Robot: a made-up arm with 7 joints. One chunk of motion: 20 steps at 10 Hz.
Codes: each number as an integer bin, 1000 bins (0 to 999) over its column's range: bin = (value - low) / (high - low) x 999, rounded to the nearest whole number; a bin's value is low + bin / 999 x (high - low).
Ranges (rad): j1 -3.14..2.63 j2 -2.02..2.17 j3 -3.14..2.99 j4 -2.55..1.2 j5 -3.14..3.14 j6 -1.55..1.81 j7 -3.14..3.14
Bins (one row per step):
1: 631 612 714 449 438 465 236
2: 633 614 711 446 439 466 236
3: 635 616 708 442 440 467 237
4: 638 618 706 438 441 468 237
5: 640 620 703 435 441 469 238
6: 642 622 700 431 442 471 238
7: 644 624 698 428 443 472 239
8: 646 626 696 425 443 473 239
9: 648 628 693 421 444 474 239
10: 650 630 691 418 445 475 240
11: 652 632 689 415 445 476 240
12: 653 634 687 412 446 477 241
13: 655 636 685 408 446 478 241
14: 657 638 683 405 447 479 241
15: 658 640 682 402 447 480 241
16: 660 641 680 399 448 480 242
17: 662 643 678 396 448 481 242
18: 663 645 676 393 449 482 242
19: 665 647 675 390 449 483 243
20: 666 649 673 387 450 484 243
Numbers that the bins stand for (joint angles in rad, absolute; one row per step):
1: 0.5045 0.5468 1.2412 -0.8646 -0.3866 0.0140 -1.6564
2: 0.5161 0.5552 1.2228 -0.8758 -0.3803 0.0173 -1.6564
3: 0.5276 0.5636 1.2044 -0.8908 -0.3740 0.0207 -1.6502
4: 0.5449 0.5720 1.1921 -0.9059 -0.3677 0.0241 -1.6502
5: 0.5565 0.5804 1.1737 -0.9171 -0.3677 0.0274 -1.6439
6: 0.5680 0.5888 1.1553 -0.9321 -0.3615 0.0341 -1.6439
7: 0.5796 0.5972 1.1430 -0.9434 -0.3552 0.0375 -1.6376
8: 0.5912 0.6056 1.1308 -0.9547 -0.3552 0.0409 -1.6376
9: 0.6027 0.6140 1.1123 -0.9697 -0.3489 0.0442 -1.6376
10: 0.6143 0.6223 1.1001 -0.9809 -0.3426 0.0476 -1.6313
11: 0.6258 0.6307 1.0878 -0.9922 -0.3426 0.0510 -1.6313
12: 0.6316 0.6391 1.0755 -1.0035 -0.3363 0.0543 -1.6250
13: 0.6431 0.6475 1.0633 -1.0185 -0.3363 0.0577 -1.6250
14: 0.6547 0.6559 1.0510 -1.0297 -0.3300 0.0611 -1.6250
15: 0.6605 0.6643 1.0448 -1.0410 -0.3300 0.0644 -1.6250
16: 0.6720 0.6685 1.0326 -1.0523 -0.3237 0.0644 -1.6187
17: 0.6836 0.6769 1.0203 -1.0635 -0.3237 0.0678 -1.6187
18: 0.6893 0.6853 1.0080 -1.0748 -0.3175 0.0711 -1.6187
19: 0.7009 0.6936 1.0019 -1.0860 -0.3175 0.0745 -1.6124
20: 0.7067 0.7020 0.9896 -1.0973 -0.3112 0.0779 -1.6124

